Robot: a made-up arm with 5 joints.
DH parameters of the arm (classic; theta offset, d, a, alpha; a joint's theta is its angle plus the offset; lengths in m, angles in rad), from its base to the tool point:
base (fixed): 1.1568 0 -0.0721 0
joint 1: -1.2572 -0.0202 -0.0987 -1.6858
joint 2: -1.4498 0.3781 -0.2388 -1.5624
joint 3: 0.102 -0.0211 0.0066 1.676
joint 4: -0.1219 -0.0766 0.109 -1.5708
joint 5: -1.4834 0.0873 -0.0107 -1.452
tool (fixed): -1.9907 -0.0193 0 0
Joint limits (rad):
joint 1: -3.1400..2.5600
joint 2: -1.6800..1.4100
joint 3: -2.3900..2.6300
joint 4: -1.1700..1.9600
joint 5: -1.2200..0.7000
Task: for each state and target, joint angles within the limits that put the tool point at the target. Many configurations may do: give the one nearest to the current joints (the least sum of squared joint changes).
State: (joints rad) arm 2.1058 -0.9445 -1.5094 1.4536 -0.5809
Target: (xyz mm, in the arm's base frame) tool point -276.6 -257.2 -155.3
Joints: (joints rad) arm 2.5471 -0.5882 -1.5508 1.4305 -0.5447
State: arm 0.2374 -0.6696 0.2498 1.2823 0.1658
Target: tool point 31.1 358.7 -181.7
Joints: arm 0.5188 -1.0995 0.7147 1.5784 0.2003
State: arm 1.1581 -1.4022 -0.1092 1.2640 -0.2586
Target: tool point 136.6 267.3 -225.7
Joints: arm 0.2349 -0.9658 0.2370 1.7214 -0.2667
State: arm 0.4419 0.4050 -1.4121 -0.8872 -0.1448
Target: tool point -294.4 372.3 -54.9
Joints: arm 0.1705 0.9862 -1.3671 -1.1700 -0.2200
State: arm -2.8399 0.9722 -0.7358 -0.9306 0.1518
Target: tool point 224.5 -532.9 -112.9
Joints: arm -2.9927 0.9234 -1.4771 -0.8197 0.2053
